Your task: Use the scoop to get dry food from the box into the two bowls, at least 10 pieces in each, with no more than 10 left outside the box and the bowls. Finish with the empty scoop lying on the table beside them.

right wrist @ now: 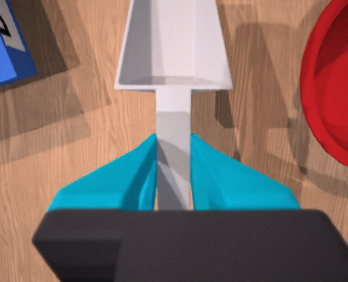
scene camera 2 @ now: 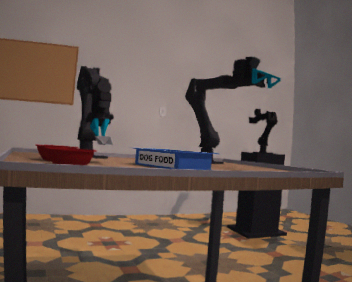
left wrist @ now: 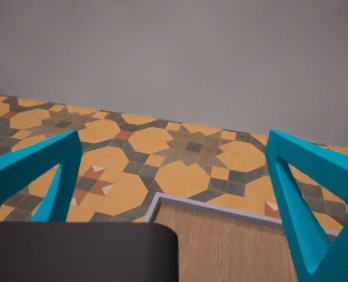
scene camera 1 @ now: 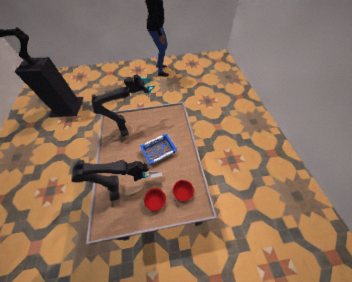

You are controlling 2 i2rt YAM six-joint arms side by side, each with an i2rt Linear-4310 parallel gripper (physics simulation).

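Places are measured from the left arm's base along level axes (x ahead, y left, z up), in metres.
Pixels of known places: left gripper, fingertip midpoint: (scene camera 2: 274,77) (left wrist: 173,140) (scene camera 1: 153,83); right gripper, fingertip midpoint: (right wrist: 173,142) (scene camera 2: 100,139) (scene camera 1: 145,176); left arm's base, origin of the base link: (scene camera 1: 122,128); right arm's base, origin of the base link: (scene camera 1: 114,187).
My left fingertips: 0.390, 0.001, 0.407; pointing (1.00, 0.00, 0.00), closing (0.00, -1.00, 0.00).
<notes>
For each thing: its top centre in the pictures, then the offset to it from my left fingertips, as dx, dy, dz. Level surfaces: height alone.
- white scoop, middle of its top: (right wrist: 173,73) (scene camera 2: 103,136) (scene camera 1: 149,174) -0.324, -0.631, -0.306
- blue dog food box, middle of its top: (scene camera 2: 173,150) (scene camera 1: 158,147) -0.165, -0.412, -0.344
- wooden table, its level: dz -0.407
My right gripper (scene camera 1: 145,175) (scene camera 2: 101,134) (right wrist: 173,142) is shut on the handle of the white scoop (scene camera 1: 156,175) (scene camera 2: 104,141) (right wrist: 174,45), above the table between box and bowls. The scoop's pan looks empty in the right wrist view. The blue dog food box (scene camera 1: 173,142) (scene camera 2: 195,160) (right wrist: 9,67) holds the brown food pieces (scene camera 1: 159,149). Two red bowls, one (scene camera 1: 155,199) nearer the arm and one (scene camera 1: 183,191) farther right, show plain red insides in scene camera 1. My left gripper (scene camera 1: 149,84) (scene camera 2: 270,80) (left wrist: 173,140) is open and empty, high beyond the table's upper edge.
The wooden table (scene camera 1: 117,217) (left wrist: 225,255) has a raised grey rim. A black pedestal (scene camera 1: 47,85) (scene camera 2: 260,207) with another arm stands off the table. A person (scene camera 1: 157,30) stands on the floor beyond the table's upper edge.
</notes>
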